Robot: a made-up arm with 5 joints. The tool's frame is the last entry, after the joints. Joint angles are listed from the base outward. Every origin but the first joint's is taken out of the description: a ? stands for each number. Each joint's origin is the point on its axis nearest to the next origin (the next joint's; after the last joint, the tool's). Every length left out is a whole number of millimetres.
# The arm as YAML. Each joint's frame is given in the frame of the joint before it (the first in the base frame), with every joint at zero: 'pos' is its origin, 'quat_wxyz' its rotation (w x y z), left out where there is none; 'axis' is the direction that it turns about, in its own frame. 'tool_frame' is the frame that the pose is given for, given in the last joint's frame.
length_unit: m
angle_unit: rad
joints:
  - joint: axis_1
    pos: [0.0, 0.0, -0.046]
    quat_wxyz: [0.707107, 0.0, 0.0, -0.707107]
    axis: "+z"
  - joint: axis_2
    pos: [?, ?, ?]
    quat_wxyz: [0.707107, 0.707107, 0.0, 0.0]
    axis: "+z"
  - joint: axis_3
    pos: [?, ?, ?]
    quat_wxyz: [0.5, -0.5, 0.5, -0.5]
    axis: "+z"
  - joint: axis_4
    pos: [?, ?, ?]
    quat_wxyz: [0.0, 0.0, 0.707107, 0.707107]
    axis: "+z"
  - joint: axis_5
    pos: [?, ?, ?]
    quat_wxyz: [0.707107, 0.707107, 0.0, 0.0]
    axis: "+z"
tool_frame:
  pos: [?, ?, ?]
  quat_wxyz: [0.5, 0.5, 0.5, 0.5]
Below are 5 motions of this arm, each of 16 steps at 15 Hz.
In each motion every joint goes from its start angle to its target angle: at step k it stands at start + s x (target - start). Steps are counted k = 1, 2, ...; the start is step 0. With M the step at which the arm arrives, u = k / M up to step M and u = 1 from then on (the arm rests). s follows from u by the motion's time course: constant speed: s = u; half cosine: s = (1 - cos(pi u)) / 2; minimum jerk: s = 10 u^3 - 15 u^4 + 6 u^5.
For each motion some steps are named. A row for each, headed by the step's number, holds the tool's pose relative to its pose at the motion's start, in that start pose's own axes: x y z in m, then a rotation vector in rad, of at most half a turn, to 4 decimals.
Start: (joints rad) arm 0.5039 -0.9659 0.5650 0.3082 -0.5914
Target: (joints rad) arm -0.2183 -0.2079 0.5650 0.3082 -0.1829
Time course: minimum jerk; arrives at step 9
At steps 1, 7, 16:
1: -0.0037 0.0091 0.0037 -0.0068 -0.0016 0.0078
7: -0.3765 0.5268 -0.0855 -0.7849 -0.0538 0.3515
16: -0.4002 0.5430 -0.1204 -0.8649 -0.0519 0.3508

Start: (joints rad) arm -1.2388 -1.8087 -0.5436 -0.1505 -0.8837
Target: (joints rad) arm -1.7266 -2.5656 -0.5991 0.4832 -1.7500
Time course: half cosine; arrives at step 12
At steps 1, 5, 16:
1: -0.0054 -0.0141 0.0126 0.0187 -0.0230 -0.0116
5: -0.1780 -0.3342 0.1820 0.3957 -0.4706 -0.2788
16: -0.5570 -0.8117 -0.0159 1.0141 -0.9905 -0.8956

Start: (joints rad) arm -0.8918 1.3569 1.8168 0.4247 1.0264
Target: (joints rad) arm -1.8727 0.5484 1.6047 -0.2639 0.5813
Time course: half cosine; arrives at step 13
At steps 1, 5, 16:
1: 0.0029 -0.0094 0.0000 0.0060 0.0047 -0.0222
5: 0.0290 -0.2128 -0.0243 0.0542 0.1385 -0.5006
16: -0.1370 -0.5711 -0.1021 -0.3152 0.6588 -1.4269

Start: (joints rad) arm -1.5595 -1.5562 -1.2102 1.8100 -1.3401
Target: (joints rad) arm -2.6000 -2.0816 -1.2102 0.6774 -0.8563
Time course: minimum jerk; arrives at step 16
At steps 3, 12, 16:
3: 0.0093 0.0147 -0.0060 0.0322 0.0577 0.0555
12: -0.1753 0.1363 0.1957 0.5471 0.5860 1.3422
16: -0.2174 0.0938 0.2489 0.5934 0.5640 1.5261

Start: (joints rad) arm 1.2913 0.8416 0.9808 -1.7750 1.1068
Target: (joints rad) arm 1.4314 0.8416 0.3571 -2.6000 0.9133
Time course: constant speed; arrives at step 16
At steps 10, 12, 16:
10: -0.0161 0.0245 0.0850 -0.4739 -0.3013 -0.2697
12: -0.0243 0.0360 0.1000 -0.5630 -0.3794 -0.3225
16: -0.0454 0.0647 0.1247 -0.7328 -0.5509 -0.4288

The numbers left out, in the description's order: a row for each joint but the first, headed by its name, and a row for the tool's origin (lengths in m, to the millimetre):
axis_2: 0.115 0.093 0.0
axis_3: -0.078 0.361 0.0
axis_4: -0.1 0.023 0.0
axis_5: 0.239 0.006 0.0
tool: -0.012 0.353 0.0

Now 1 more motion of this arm.
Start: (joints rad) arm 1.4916 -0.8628 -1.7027 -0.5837 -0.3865
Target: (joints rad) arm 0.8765 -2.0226 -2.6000 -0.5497 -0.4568
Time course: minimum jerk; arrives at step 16
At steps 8, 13, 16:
8: -0.1509 0.1036 -0.1222 0.1642 -0.2243 0.5502
13: -0.2875 0.2624 -0.2945 -0.0499 -0.4293 0.9907
16: -0.2979 0.2800 -0.3198 -0.0928 -0.4475 1.0282

